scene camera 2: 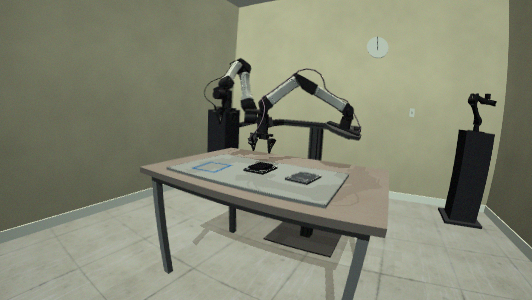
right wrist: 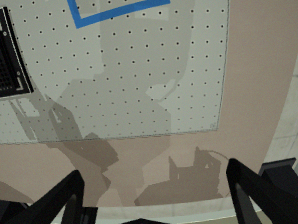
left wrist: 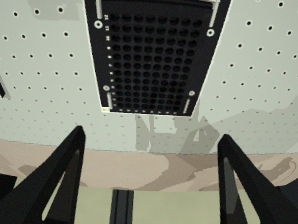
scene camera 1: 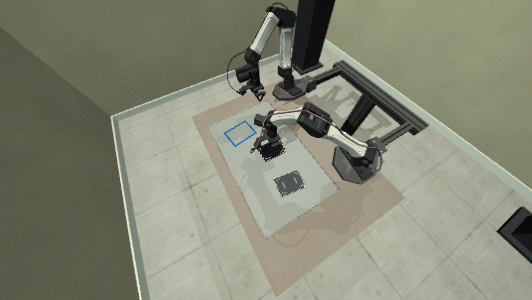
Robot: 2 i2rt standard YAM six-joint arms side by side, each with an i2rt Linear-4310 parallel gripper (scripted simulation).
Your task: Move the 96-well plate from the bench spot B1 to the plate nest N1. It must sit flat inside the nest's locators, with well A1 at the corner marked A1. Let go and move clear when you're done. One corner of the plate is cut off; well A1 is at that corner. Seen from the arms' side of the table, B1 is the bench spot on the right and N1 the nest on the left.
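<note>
My left gripper (left wrist: 153, 135) and my right gripper (right wrist: 153, 173) are both visible to me. I can see a black 96-well plate (left wrist: 163, 89) too.
</note>
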